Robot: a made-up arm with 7 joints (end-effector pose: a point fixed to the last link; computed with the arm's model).
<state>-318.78 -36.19 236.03 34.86 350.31 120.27 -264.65</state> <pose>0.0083 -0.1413 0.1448 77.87 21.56 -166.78</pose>
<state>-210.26 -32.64 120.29 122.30 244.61 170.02 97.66</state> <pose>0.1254 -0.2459 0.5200 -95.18 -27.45 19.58</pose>
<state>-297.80 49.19 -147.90 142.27 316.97 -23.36 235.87</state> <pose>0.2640 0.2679 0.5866 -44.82 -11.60 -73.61</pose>
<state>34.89 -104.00 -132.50 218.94 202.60 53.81 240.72</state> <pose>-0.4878 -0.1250 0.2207 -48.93 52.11 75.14</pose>
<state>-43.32 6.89 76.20 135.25 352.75 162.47 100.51</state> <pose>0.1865 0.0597 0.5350 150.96 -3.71 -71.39</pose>
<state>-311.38 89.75 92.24 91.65 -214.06 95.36 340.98</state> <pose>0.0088 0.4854 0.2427 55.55 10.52 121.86</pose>
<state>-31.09 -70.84 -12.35 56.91 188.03 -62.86 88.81</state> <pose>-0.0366 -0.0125 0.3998 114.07 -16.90 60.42</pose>
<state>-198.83 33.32 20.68 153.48 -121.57 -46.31 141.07</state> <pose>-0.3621 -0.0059 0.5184 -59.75 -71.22 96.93</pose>
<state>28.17 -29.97 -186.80 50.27 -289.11 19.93 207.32</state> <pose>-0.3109 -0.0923 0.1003 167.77 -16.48 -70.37</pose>
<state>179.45 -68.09 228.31 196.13 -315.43 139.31 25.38</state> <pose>0.4022 0.0266 0.4097 -108.20 -2.74 33.57</pose>
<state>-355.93 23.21 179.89 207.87 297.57 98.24 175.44</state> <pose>0.2895 0.0919 0.5873 67.27 46.55 -168.48</pose>
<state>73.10 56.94 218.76 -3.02 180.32 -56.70 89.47</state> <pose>-0.0035 0.0249 0.1833 -170.24 31.32 7.11</pose>
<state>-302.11 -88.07 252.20 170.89 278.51 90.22 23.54</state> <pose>-0.2766 -0.4670 0.1228 170.97 -2.73 -136.71</pose>
